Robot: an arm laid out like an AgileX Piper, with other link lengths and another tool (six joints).
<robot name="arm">
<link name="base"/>
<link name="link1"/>
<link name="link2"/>
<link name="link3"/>
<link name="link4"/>
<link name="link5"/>
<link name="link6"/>
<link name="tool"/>
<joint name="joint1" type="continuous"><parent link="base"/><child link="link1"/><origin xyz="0.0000 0.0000 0.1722"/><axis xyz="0 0 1"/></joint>
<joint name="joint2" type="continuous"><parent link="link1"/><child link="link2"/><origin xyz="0.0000 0.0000 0.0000" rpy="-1.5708 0.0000 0.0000"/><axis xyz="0 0 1"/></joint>
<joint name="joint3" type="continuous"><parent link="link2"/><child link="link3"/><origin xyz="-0.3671 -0.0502 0.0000"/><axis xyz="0 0 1"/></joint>
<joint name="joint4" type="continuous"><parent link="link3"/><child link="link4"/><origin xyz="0.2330 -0.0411 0.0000" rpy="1.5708 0.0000 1.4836"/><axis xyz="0 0 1"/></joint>
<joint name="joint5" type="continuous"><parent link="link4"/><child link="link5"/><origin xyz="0.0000 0.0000 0.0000" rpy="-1.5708 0.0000 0.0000"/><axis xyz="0 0 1"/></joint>
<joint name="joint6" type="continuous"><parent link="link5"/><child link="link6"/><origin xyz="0.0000 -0.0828 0.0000" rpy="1.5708 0.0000 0.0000"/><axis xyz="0 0 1"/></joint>
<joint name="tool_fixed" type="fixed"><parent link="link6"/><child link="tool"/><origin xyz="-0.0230 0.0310 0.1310" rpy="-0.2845 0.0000 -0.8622"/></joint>
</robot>
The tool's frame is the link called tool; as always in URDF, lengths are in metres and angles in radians. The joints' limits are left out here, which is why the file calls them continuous.
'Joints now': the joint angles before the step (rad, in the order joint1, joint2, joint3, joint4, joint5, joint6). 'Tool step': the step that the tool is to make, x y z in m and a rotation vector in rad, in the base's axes. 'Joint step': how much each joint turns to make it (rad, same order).
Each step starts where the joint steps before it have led.
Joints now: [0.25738 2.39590 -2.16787 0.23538 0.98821 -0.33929]
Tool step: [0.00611 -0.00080 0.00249 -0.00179 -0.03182 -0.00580]
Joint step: [0.00000 -0.00001 0.00003 -0.00891 -0.03116 -0.00001]
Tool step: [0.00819 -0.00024 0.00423 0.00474 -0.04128 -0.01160]
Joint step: [0.00001 0.00000 -0.00002 -0.00639 -0.04282 0.00363]
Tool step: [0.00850 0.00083 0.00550 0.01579 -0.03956 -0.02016]
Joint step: [0.00041 0.00000 -0.00001 0.00000 -0.04554 0.01278]
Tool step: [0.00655 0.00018 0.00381 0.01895 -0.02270 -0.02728]
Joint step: [0.00000 0.00095 -0.00004 0.00000 -0.03253 0.02469]
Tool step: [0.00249 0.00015 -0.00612 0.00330 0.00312 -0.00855]
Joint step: [0.00001 0.01127 0.00001 -0.00001 -0.01061 0.00772]
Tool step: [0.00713 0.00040 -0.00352 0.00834 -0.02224 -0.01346]
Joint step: [0.00000 0.01258 0.00007 0.00001 -0.03823 0.00648]
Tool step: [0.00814 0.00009 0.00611 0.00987 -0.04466 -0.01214]
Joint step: [0.00000 0.00069 -0.00079 -0.00198 -0.04718 0.00299]
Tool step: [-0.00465 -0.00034 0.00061 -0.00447 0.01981 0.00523]
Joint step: [0.00000 -0.00635 -0.00002 -0.00077 0.02717 0.00088]
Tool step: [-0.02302 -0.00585 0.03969 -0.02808 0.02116 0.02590]
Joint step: [0.00000 -0.08394 -0.00002 -0.02468 0.11395 0.00001]
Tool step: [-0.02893 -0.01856 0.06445 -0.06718 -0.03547 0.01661]
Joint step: [-0.00227 -0.12801 -0.00591 -0.07427 0.11800 0.00001]
